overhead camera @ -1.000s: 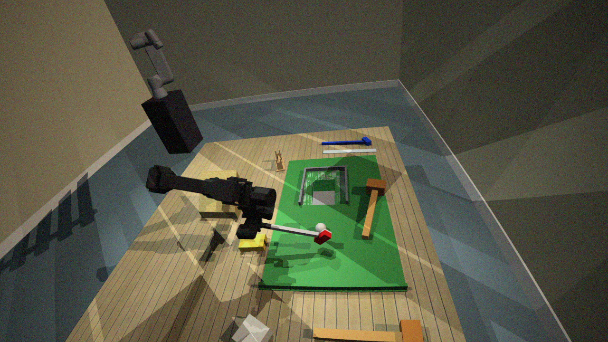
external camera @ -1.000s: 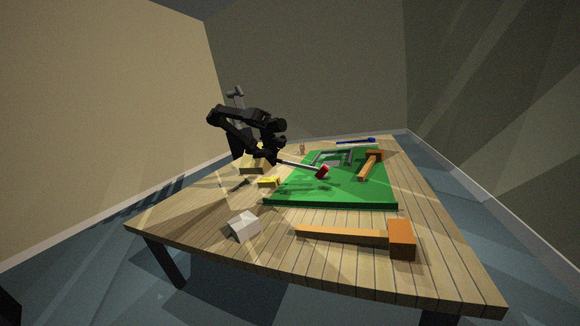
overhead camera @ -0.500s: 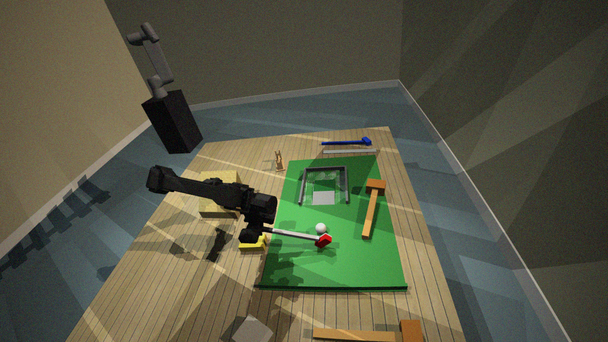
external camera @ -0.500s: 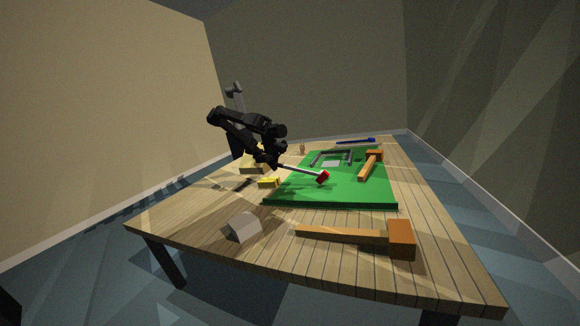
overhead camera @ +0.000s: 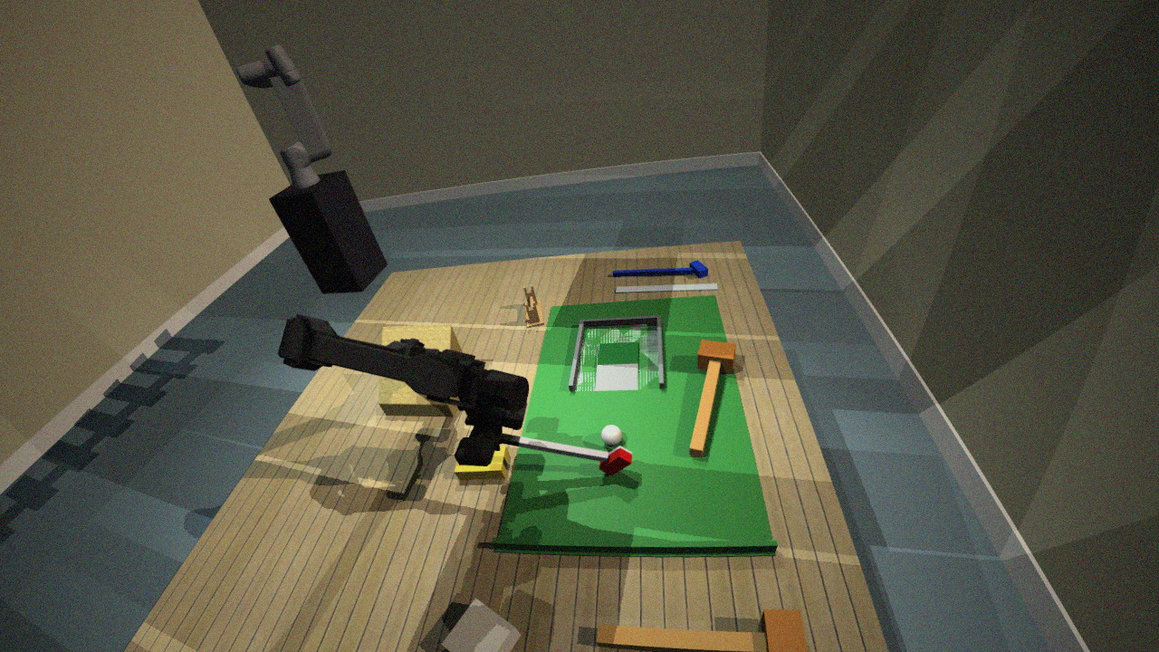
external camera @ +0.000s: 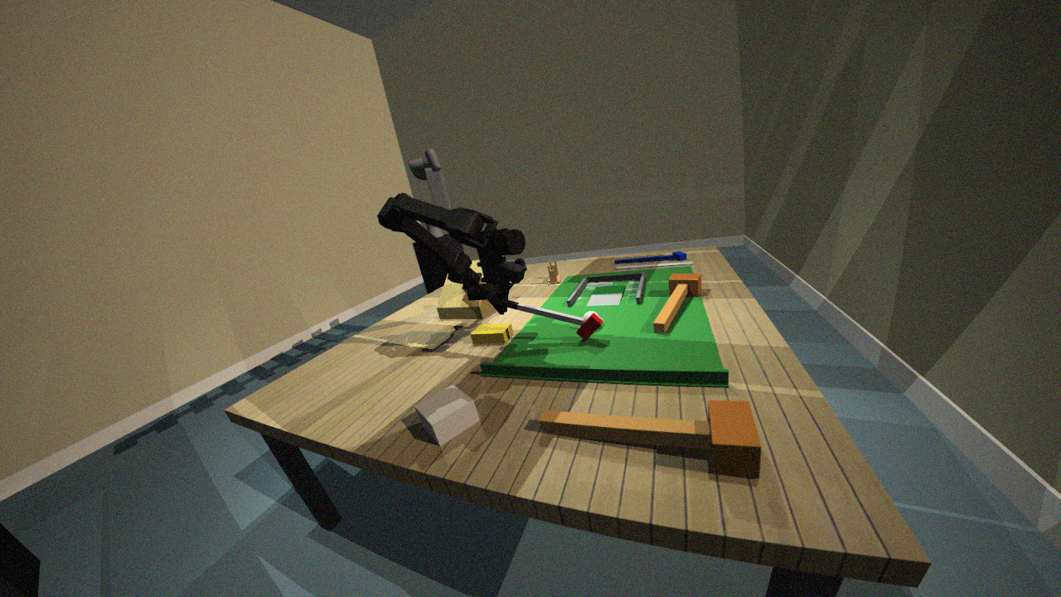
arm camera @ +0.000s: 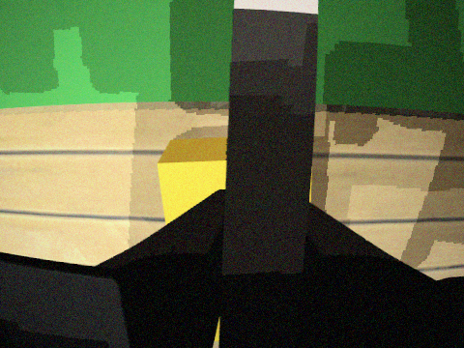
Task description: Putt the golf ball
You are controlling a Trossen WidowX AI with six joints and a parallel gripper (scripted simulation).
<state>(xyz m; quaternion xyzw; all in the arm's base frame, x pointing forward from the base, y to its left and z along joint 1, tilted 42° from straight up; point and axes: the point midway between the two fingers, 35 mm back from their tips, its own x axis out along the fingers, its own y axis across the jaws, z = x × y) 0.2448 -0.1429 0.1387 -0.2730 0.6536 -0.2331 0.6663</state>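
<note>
Right now my gripper tip is 5 cm past the yellow block and 6 cm above it. Round my gripper tip: green mat: 24 cm ahead, 21 cm to the left, 8 cm below; then white golf ball: 21 cm ahead, 8 cm to the left, 5 cm below; then red putter: 12 cm ahead, 1 cm to the left.
</note>
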